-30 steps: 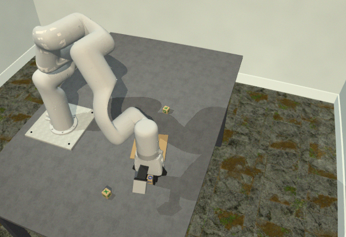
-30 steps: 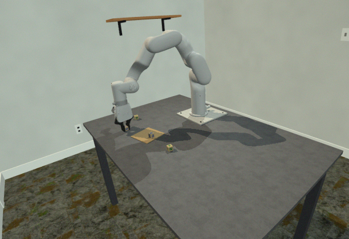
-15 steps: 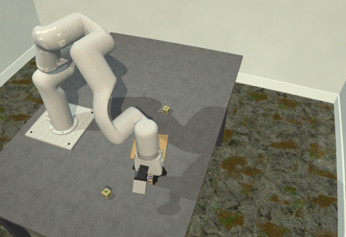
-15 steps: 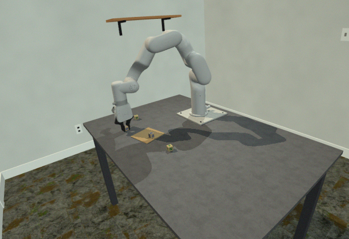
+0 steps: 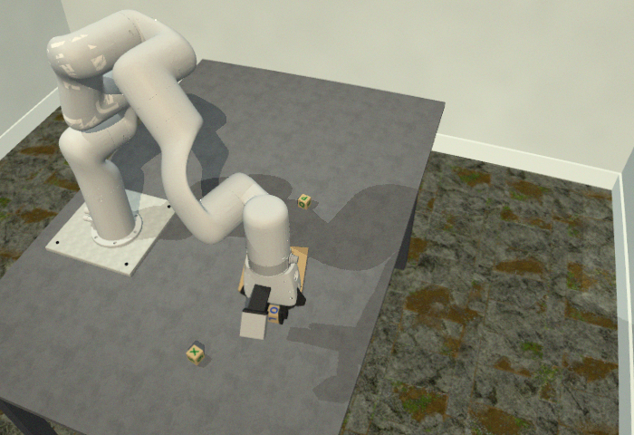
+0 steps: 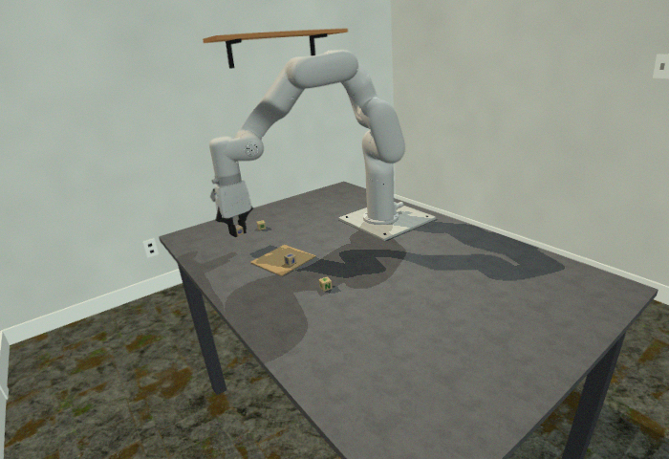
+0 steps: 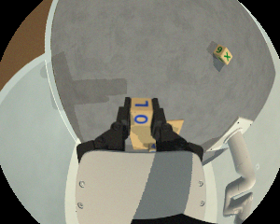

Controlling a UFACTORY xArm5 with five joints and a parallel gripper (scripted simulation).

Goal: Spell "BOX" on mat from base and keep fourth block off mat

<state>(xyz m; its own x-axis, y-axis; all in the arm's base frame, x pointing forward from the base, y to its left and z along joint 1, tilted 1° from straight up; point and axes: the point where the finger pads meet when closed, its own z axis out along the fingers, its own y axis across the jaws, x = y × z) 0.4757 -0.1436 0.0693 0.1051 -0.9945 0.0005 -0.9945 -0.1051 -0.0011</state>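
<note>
The tan mat is 7 cm behind my hand, 16 cm to the left of it and 8 cm below it. The rest, counted from my hand: X block: 13 cm behind, 11 cm to the right, 6 cm below; B block: 7 cm behind, 20 cm to the left, 6 cm below; O block: 1 cm below.
</note>
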